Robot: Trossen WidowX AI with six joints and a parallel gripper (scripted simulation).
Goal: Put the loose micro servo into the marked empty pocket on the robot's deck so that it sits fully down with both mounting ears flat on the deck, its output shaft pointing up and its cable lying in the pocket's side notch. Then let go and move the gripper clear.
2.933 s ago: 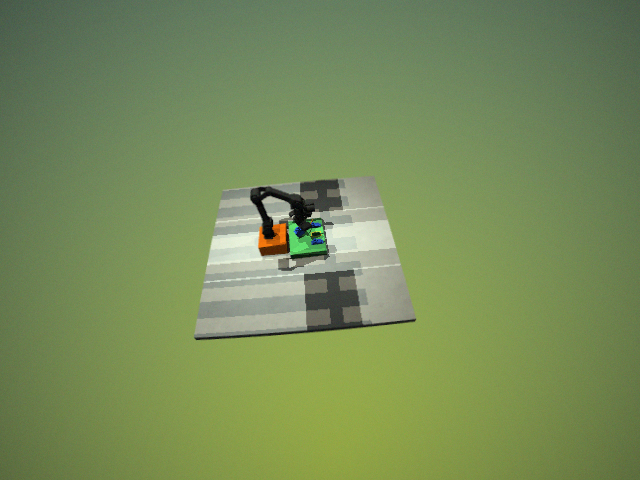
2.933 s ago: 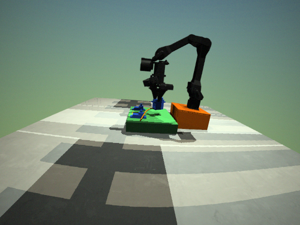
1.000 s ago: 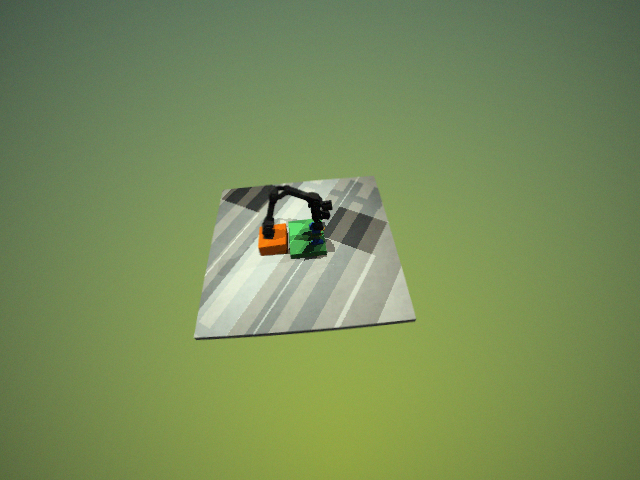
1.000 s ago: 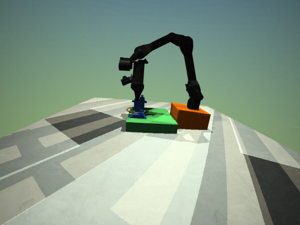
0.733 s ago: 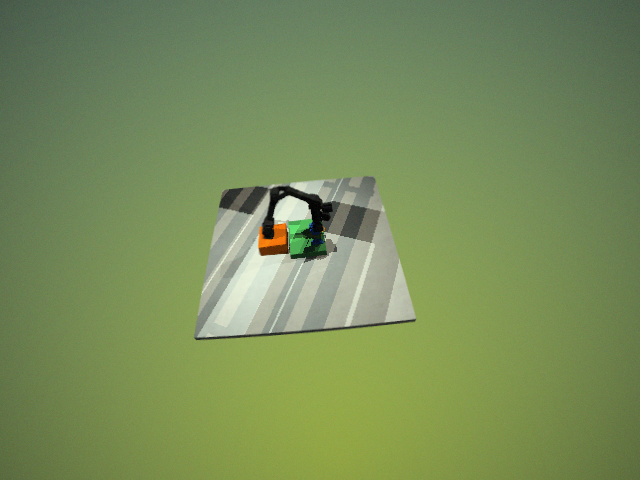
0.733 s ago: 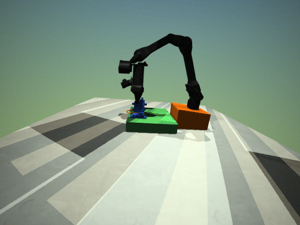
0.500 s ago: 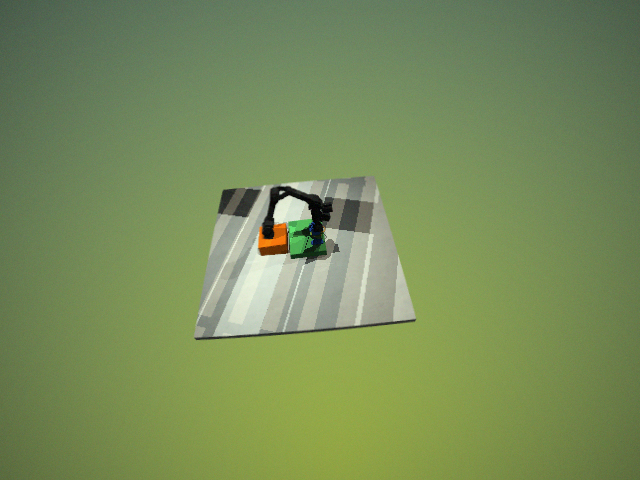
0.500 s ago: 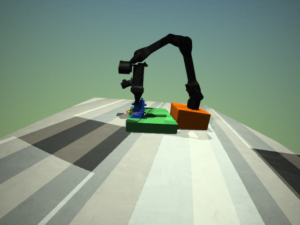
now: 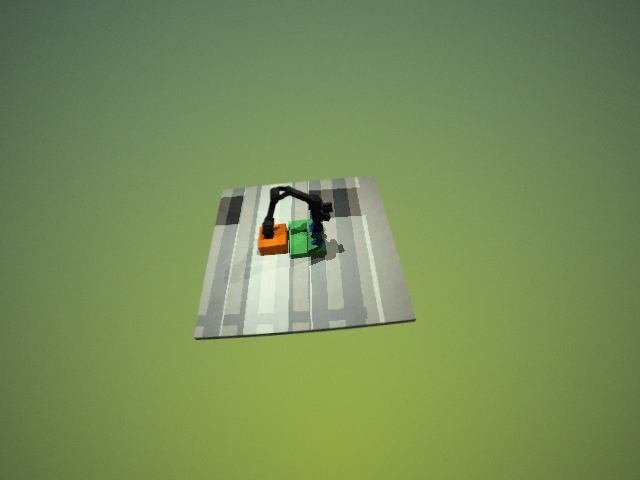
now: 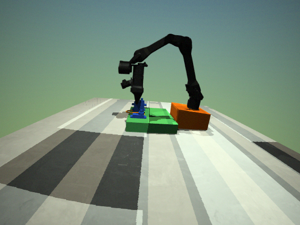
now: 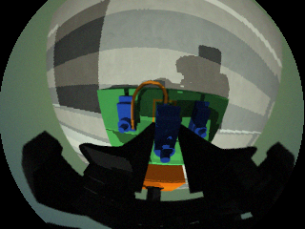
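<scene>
My gripper tip is 12 cm past the green deck, 3 cm to the left of it and 8 cm above it.
</scene>
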